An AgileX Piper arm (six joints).
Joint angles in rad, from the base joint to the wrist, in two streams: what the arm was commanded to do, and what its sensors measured. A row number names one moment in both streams.
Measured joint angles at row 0:
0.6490 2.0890 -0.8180 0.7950 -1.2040 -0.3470
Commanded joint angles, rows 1 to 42:
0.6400 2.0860 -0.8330 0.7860 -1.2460 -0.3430
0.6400 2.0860 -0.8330 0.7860 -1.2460 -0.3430
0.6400 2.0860 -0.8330 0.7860 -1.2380 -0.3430
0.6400 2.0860 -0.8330 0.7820 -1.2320 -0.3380
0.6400 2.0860 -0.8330 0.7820 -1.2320 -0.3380
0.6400 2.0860 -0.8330 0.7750 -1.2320 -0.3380
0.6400 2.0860 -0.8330 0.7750 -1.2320 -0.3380
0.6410 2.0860 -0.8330 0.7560 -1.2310 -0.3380
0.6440 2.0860 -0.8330 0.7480 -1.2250 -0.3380
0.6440 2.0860 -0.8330 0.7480 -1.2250 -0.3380
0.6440 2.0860 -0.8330 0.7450 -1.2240 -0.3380
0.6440 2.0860 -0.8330 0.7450 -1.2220 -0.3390
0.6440 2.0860 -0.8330 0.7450 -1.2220 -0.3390
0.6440 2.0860 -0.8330 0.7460 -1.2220 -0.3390
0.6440 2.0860 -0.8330 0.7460 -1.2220 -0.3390
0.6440 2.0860 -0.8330 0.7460 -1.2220 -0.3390
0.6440 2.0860 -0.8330 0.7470 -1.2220 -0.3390
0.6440 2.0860 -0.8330 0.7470 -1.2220 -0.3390
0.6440 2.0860 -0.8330 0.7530 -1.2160 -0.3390
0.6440 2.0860 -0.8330 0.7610 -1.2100 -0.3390
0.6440 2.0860 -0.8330 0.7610 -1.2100 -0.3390
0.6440 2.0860 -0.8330 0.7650 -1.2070 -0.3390
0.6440 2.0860 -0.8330 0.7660 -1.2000 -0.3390
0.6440 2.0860 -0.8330 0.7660 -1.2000 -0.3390
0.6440 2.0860 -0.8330 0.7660 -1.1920 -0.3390
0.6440 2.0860 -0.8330 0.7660 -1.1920 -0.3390
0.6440 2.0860 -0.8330 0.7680 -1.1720 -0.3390
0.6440 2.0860 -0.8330 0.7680 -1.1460 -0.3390
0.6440 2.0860 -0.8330 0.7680 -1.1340 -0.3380
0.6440 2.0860 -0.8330 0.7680 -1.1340 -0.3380
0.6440 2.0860 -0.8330 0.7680 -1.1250 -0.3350
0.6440 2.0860 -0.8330 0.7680 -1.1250 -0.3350
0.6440 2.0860 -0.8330 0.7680 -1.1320 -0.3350
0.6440 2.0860 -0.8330 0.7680 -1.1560 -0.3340
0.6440 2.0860 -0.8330 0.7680 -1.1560 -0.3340
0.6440 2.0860 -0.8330 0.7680 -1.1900 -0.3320
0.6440 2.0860 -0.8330 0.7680 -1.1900 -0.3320
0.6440 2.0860 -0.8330 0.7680 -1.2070 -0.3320
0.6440 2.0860 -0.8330 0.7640 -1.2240 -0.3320
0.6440 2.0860 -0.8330 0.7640 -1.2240 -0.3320
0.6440 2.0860 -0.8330 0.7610 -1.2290 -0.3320
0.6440 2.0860 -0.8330 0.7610 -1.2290 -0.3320
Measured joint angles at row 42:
0.6470 2.0920 -0.8230 0.7870 -1.1740 -0.3440
